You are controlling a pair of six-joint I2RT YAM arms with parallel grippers.
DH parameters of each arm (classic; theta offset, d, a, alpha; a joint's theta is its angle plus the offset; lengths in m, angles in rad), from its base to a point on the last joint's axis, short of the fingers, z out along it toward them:
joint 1: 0 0.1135 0.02 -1.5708
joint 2: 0 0 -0.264 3.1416
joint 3: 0.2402 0 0.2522 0
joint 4: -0.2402 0 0.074 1.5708
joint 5: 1.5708 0 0 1.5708
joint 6: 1.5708 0.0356 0 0
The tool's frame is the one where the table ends.
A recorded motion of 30 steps. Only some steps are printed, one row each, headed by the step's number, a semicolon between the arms.
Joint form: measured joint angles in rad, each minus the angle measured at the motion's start. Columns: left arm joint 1, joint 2, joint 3, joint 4, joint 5, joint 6; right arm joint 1, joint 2, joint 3, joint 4, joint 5, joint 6.
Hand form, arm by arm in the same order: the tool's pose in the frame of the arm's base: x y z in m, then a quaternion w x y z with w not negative. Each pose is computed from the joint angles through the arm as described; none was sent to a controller.
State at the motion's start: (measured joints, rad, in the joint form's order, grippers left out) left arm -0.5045 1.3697 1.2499 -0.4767 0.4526 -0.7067; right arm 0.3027 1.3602 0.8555 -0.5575 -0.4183 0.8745
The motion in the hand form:
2: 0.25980 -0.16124 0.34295 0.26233 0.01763 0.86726 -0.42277; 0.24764 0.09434 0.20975 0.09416 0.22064 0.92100 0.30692
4: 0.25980 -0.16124 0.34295 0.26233 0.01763 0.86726 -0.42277; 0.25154 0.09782 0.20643 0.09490 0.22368 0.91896 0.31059
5: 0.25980 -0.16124 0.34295 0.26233 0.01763 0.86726 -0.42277; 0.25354 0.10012 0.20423 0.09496 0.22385 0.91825 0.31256
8: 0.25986 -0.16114 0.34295 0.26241 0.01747 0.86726 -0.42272; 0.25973 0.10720 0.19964 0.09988 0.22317 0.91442 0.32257
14: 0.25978 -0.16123 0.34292 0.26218 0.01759 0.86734 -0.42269; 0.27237 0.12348 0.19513 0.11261 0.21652 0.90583 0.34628
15: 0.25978 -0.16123 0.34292 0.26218 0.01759 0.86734 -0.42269; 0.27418 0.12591 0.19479 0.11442 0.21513 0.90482 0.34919
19: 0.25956 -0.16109 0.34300 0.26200 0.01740 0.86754 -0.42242; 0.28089 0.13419 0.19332 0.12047 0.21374 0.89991 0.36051
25: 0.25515 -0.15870 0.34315 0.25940 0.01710 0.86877 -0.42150; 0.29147 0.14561 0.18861 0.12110 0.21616 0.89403 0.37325
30: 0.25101 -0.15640 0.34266 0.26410 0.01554 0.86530 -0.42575; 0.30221 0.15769 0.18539 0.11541 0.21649 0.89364 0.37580
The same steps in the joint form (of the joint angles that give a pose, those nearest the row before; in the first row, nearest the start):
2: 0.0000 0.0000 0.0000 0.0004 0.0000 0.0000; 0.0069 0.0183 0.0000 0.0290 0.0015 0.0176
4: 0.0000 0.0000 0.0000 0.0004 0.0000 0.0000; 0.0149 0.0389 0.0004 0.0603 0.0023 0.0351
5: 0.0000 0.0000 0.0000 0.0004 0.0000 0.0000; 0.0206 0.0511 0.0000 0.0782 0.0023 0.0427
8: 0.0004 0.0000 0.0000 0.0004 0.0000 0.0000; 0.0374 0.0828 0.0004 0.1392 0.0011 0.0671
14: 0.0000 0.0000 0.0000 0.0000 0.0000 0.0000; 0.0744 0.1434 0.0171 0.2533 -0.0015 0.1118
15: 0.0000 0.0000 0.0000 0.0000 0.0000 0.0000; 0.0797 0.1522 0.0214 0.2670 -0.0011 0.1167
19: 0.0000 -0.0008 0.0000 -0.0015 -0.0004 0.0000; 0.0965 0.1842 0.0359 0.3189 0.0000 0.1408
25: 0.0000 -0.0179 -0.0107 -0.0141 0.0008 0.0004; 0.1160 0.2415 0.0633 0.3800 -0.0023 0.1766
30: 0.0000 -0.0404 -0.0355 0.0046 0.0004 -0.0076; 0.1358 0.3021 0.1133 0.3937 0.0000 0.1972

